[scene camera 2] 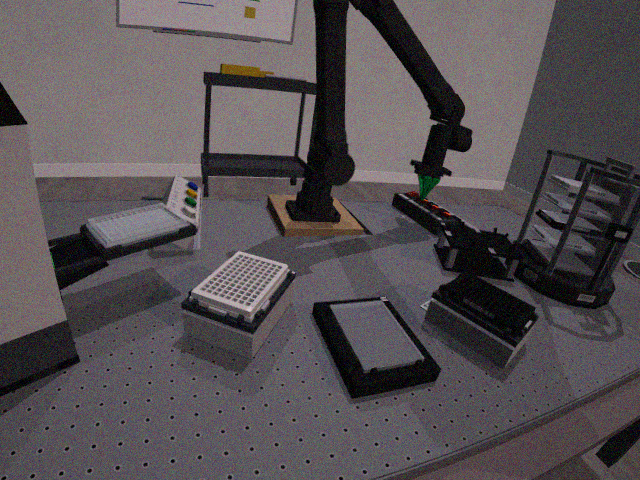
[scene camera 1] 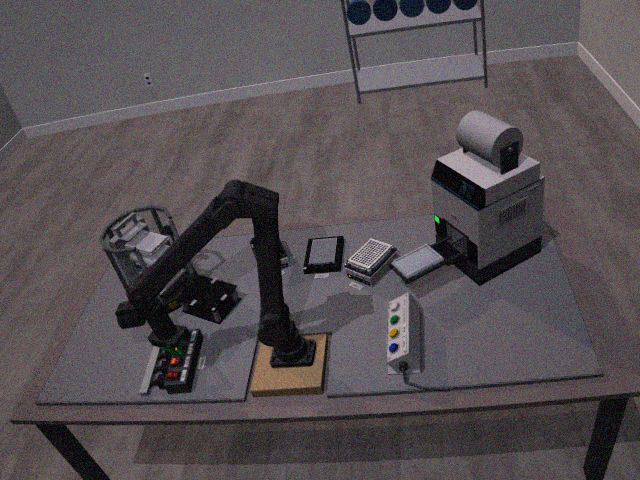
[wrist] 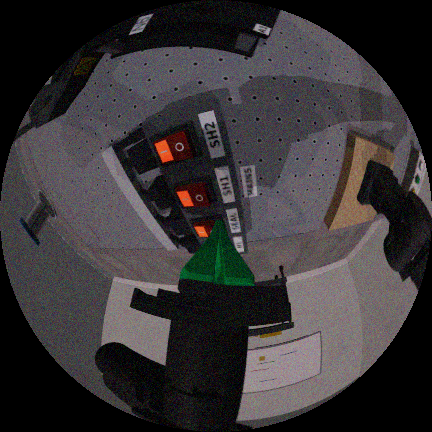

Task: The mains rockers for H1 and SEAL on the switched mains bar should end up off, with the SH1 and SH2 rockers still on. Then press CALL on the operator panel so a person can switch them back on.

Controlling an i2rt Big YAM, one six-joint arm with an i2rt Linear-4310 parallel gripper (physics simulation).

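Where they show: gripper, fingertip midpoint: [scene camera 2: 421,200] [scene camera 1: 181,356] [wrist: 217,223]; arm's base, origin of the base link: [scene camera 2: 312,214] [scene camera 1: 293,355] [wrist: 374,182].
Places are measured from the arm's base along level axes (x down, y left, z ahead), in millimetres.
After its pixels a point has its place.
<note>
The mains bar [scene camera 1: 177,386] @(z -117, x -17, y 311 mm) [scene camera 2: 416,215] @(z 5, x -4, y 295 mm) [wrist: 194,171] @(z 33, x -26, y 333 mm) lies at the left of the table in scene camera 1. In the wrist view the SH2 rocker [wrist: 173,147] @(z 61, x -36, y 342 mm), SH1 rocker [wrist: 193,195] @(z 14, x -37, y 337 mm) and SEAL rocker [wrist: 203,230] @(z -36, x -36, y 338 mm) have lit orange I halves. The H1 rocker is hidden there behind the fingers; in scene camera 1 the front-end rocker [scene camera 1: 172,374] @(z -90, x -37, y 327 mm) looks duller red. My gripper [scene camera 1: 177,351] @(z -24, x -38, y 320 mm) [scene camera 2: 423,198] @(z -24, x -38, y 320 mm) [wrist: 217,223] @(z -24, x -38, y 320 mm) is shut and empty, its green tips at the SEAL rocker; contact cannot be told. The operator panel [scene camera 1: 405,322] @(z 43, x -65, y -313 mm) [scene camera 2: 177,195] @(z 62, x -63, y -308 mm) has white, green, yellow and blue buttons; the CALL label is unreadable.
A black fixture [scene camera 1: 209,299] @(z 198, x -46, y 292 mm) [scene camera 2: 475,253] @(z 200, x 9, y 350 mm) stands behind the bar, near a round plate carousel [scene camera 1: 139,242] [scene camera 2: 563,248] @(z 369, x -93, y 408 mm). Plate stands lie at the table's back middle. A large instrument [scene camera 1: 501,222] @(z 292, x -181, y -596 mm) with its tray out stands at the right. The arm's wooden base [scene camera 1: 286,379] @(z -85, x -3, y 7 mm) separates bar and panel.
</note>
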